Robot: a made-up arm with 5 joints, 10 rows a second.
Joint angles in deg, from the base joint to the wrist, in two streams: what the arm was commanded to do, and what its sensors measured. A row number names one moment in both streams.
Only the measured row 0 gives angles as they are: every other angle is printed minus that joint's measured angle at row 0.
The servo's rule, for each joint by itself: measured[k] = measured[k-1] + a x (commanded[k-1-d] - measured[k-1]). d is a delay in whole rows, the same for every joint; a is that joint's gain. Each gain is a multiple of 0.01, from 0.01 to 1. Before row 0 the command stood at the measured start. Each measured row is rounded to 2 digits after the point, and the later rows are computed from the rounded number. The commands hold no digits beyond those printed.
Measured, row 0:
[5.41 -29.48 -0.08 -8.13 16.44]
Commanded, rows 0 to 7:
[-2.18 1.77 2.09 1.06 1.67]
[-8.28 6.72 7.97 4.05 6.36]
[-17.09 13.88 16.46 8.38 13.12]
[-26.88 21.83 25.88 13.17 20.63]
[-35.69 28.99 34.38 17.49 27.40]
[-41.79 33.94 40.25 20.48 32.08]
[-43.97 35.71 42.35 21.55 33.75]
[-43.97 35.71 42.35 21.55 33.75]
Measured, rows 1 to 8:
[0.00 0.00 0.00 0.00 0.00]
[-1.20 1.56 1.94 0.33 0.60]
[-5.09 6.10 7.55 1.48 2.67]
[-11.69 12.95 15.84 3.62 6.43]
[-20.04 20.76 25.18 6.58 11.54]
[-28.65 28.00 33.74 9.96 17.25]
[-35.88 33.23 39.79 13.22 22.59]
[-40.33 35.41 42.17 15.80 26.61]
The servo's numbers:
d 1
a 0.55 0.88 0.93 0.31 0.36

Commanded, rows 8 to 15:
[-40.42 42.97 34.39 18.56 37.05]
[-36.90 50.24 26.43 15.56 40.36]
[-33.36 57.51 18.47 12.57 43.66]
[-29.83 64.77 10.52 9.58 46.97]
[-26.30 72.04 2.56 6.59 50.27]
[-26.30 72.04 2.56 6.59 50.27]
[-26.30 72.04 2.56 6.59 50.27]
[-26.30 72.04 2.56 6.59 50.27]
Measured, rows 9 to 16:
[-42.33 35.67 42.34 17.58 29.18]
[-41.28 42.09 34.95 17.88 32.01]
[-38.87 49.26 27.03 17.16 35.02]
[-35.84 56.52 19.07 15.74 38.13]
[-32.53 63.78 11.12 13.83 41.31]
[-29.10 71.05 3.16 11.59 44.54]
[-27.56 71.92 2.60 10.04 46.60]
[-26.87 72.03 2.56 8.97 47.92]

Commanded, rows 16 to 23:
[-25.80 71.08 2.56 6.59 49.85]
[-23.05 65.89 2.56 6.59 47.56]
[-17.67 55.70 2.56 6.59 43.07]
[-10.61 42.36 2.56 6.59 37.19]
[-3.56 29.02 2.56 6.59 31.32]
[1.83 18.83 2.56 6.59 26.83]
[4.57 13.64 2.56 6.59 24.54]
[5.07 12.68 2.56 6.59 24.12]
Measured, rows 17 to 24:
[-26.56 72.04 2.56 8.23 48.77]
[-26.14 71.20 2.56 7.72 49.16]
[-24.44 66.53 2.56 7.37 48.58]
[-20.72 57.00 2.56 7.13 46.60]
[-15.16 44.12 2.56 6.96 43.21]
[-8.78 30.83 2.56 6.85 38.93]
[-2.94 20.27 2.56 6.77 34.57]
[1.19 14.44 2.56 6.71 30.96]

